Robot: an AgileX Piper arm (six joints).
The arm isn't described. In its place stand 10 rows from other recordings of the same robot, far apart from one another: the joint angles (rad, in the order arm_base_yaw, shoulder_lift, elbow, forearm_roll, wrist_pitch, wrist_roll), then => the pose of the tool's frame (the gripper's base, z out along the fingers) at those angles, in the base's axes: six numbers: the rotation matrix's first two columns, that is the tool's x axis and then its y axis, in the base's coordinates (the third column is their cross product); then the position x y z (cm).
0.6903 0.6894 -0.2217 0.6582 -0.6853 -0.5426 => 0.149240 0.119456 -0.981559 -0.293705 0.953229 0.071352 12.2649 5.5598 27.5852
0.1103 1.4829 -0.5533 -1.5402 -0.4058 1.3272 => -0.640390 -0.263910 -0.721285 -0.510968 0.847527 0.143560 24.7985 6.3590 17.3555
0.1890 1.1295 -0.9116 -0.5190 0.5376 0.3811 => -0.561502 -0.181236 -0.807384 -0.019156 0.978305 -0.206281 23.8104 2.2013 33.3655
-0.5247 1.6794 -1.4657 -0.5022 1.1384 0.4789 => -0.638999 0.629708 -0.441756 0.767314 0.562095 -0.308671 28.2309 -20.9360 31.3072
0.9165 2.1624 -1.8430 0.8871 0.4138 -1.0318 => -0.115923 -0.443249 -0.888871 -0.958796 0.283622 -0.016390 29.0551 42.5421 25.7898
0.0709 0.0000 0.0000 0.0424 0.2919 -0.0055 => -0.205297 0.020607 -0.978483 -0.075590 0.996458 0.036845 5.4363 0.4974 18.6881
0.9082 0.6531 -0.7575 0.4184 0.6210 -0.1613 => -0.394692 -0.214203 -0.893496 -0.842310 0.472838 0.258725 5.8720 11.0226 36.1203
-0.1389 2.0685 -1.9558 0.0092 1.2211 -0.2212 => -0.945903 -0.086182 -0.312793 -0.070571 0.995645 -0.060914 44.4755 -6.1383 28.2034
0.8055 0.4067 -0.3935 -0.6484 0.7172 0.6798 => -0.415849 -0.220577 -0.882278 -0.363206 0.929694 -0.061239 7.8884 2.9979 26.8170
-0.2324 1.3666 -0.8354 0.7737 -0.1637 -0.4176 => -0.178895 0.391818 -0.902483 0.420421 0.859760 0.289931 29.1558 -7.9654 29.0521
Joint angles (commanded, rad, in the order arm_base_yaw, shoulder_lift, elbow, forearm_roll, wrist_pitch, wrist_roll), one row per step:
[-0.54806 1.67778 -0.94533 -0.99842 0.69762 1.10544]
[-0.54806 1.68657 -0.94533 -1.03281 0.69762 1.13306]
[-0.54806 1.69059 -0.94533 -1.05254 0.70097 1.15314]
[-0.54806 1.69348 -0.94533 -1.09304 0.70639 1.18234]
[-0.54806 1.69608 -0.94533 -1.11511 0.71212 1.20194]
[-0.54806 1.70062 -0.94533 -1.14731 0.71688 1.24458]
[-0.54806 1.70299 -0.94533 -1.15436 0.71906 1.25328]
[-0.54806 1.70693 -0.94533 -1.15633 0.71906 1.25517]
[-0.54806 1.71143 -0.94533 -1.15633 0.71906 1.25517]
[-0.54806 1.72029 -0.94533 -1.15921 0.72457 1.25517]
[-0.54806 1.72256 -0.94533 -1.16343 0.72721 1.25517]
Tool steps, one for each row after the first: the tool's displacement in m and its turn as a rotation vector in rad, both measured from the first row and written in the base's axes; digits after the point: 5 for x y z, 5 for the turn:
[0.00090 -0.00179 -0.00145 -0.01709 0.00307 0.00055]
[0.00107 -0.00281 -0.00192 -0.02777 0.00324 -0.00426]
[0.00127 -0.00466 -0.00114 -0.05308 0.00560 -0.00399]
[0.00124 -0.00574 -0.00099 -0.06686 0.00681 -0.00814]
[0.00160 -0.00727 -0.00103 -0.08505 -0.00360 -0.02130]
[0.00168 -0.00768 -0.00146 -0.08871 -0.00359 -0.02438]
[0.00196 -0.00790 -0.00265 -0.08791 -0.00080 -0.02431]
[0.00224 -0.00807 -0.00411 -0.08562 0.00307 -0.02414]
[0.00235 -0.00862 -0.00678 -0.08462 0.01544 -0.02571]
[0.00232 -0.00892 -0.00729 -0.08706 0.02070 -0.02469]

